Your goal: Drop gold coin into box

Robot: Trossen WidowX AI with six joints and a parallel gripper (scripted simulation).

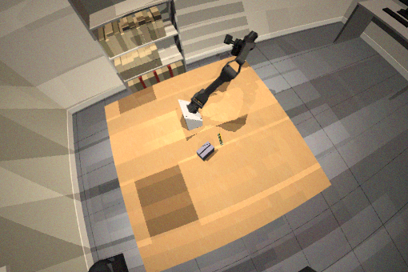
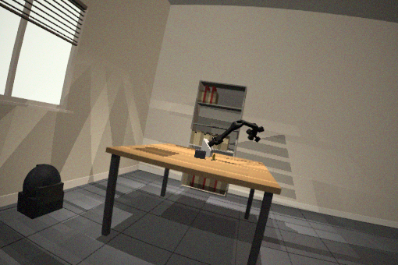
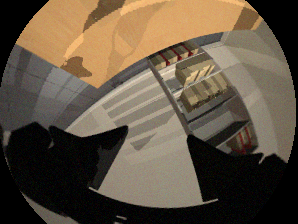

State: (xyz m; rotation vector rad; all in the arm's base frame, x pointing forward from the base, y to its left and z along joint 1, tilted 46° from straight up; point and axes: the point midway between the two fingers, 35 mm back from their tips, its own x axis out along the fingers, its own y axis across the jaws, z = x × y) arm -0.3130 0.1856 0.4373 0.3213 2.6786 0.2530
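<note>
My gripper tip is 57 cm short of the gold coin, 32 cm to the left of it and 25 cm above it.
</note>
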